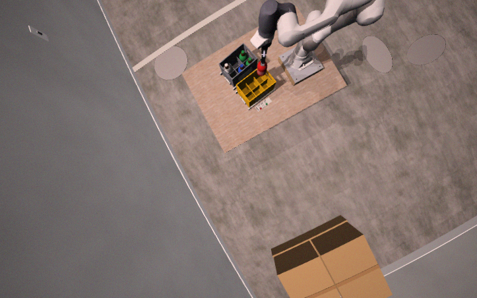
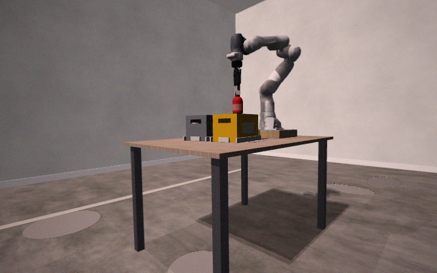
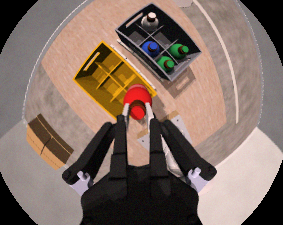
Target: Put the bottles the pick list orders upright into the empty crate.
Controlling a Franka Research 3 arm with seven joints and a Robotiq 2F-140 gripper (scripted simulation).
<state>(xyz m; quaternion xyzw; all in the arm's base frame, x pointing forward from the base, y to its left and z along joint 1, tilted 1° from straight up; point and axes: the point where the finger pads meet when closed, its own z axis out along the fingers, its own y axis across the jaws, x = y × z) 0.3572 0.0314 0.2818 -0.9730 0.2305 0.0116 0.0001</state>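
Now: the red bottle 80 mm below my hand. Round my hand: blue bottle 120 mm ahead, 130 mm to the right, 260 mm below; then yellow crate 70 mm ahead, 60 mm to the left, 260 mm below; then grey crate 140 mm ahead, 170 mm to the right, 260 mm below.
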